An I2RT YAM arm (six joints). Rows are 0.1 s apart.
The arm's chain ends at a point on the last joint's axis. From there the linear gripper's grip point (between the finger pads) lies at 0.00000 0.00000 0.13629 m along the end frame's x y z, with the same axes.
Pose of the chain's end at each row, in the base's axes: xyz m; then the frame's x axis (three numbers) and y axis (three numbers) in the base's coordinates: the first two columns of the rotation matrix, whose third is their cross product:
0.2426 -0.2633 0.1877 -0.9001 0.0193 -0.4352 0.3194 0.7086 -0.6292
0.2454 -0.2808 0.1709 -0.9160 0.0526 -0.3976 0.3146 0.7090 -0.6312
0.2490 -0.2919 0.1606 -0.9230 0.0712 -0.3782 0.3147 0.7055 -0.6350
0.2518 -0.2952 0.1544 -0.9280 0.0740 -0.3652 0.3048 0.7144 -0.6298
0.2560 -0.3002 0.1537 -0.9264 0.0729 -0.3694 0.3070 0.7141 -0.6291
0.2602 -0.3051 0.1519 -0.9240 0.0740 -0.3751 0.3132 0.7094 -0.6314
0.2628 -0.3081 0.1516 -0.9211 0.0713 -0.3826 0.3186 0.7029 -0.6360
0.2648 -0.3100 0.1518 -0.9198 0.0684 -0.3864 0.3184 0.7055 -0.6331
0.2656 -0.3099 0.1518 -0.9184 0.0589 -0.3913 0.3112 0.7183 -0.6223
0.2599 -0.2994 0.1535 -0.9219 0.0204 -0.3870 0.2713 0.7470 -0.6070
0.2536 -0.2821 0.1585 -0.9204 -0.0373 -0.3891 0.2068 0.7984 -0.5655
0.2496 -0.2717 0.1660 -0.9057 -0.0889 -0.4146 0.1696 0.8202 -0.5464
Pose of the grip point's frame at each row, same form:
0.2830 -0.3594 0.0999 -0.9001 0.0193 -0.4352 0.3194 0.7086 -0.6292
0.2793 -0.3766 0.0801 -0.9160 0.0526 -0.3976 0.3146 0.7090 -0.6312
0.2792 -0.3880 0.0688 -0.9230 0.0712 -0.3782 0.3147 0.7055 -0.6350
0.2810 -0.3900 0.0610 -0.9280 0.0740 -0.3652 0.3048 0.7144 -0.6298
0.2857 -0.3951 0.0605 -0.9264 0.0729 -0.3694 0.3070 0.7141 -0.6291
0.2901 -0.4006 0.0594 -0.9240 0.0740 -0.3751 0.3132 0.7094 -0.6314
0.2933 -0.4046 0.0603 -0.9211 0.0713 -0.3826 0.3186 0.7029 -0.6360
0.2961 -0.4061 0.0604 -0.9198 0.0684 -0.3864 0.3184 0.7055 -0.6331
0.2989 -0.4044 0.0594 -0.9184 0.0589 -0.3913 0.3112 0.7183 -0.6223
0.2976 -0.3900 0.0589 -0.9219 0.0204 -0.3870 0.2713 0.7470 -0.6070
0.2988 -0.3640 0.0594 -0.9204 -0.0373 -0.3891 0.2068 0.7984 -0.5655
0.3026 -0.3487 0.0668 -0.9057 -0.0889 -0.4146 0.1696 0.8202 -0.5464

